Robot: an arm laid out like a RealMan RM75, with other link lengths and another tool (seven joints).
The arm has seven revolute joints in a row. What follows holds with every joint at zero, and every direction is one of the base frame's. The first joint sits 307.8 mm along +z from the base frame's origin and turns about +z. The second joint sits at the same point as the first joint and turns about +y. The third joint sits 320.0 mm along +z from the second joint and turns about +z. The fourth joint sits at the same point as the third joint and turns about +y. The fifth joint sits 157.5 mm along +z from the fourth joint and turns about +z. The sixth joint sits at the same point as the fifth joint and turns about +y. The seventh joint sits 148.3 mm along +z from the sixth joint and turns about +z. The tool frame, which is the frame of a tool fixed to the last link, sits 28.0 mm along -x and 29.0 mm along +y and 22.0 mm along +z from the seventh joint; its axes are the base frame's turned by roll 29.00, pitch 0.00 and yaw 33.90 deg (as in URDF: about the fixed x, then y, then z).
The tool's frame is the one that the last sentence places.
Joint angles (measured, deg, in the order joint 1, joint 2, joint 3, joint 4, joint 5, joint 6, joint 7), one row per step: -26.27, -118.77, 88.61, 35.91, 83.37, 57.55, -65.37; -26.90, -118.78, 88.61, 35.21, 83.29, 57.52, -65.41; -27.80, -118.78, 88.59, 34.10, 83.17, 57.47, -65.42; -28.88, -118.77, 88.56, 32.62, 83.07, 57.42, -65.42; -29.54, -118.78, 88.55, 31.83, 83.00, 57.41, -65.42; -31.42, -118.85, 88.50, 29.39, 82.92, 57.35, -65.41
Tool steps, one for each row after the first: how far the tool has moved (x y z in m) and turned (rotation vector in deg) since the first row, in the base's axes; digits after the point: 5 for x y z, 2 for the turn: 0.00110, 0.00165, -0.00079, -0.27, 0.06, 0.06; 0.00223, 0.00387, -0.00188, -0.66, 0.20, 0.22; 0.00300, 0.00612, -0.00324, -1.20, 0.44, 0.51; 0.00401, 0.00763, -0.00405, -1.50, 0.54, 0.58; 0.00628, 0.01121, -0.00676, -2.47, 0.97, 0.91
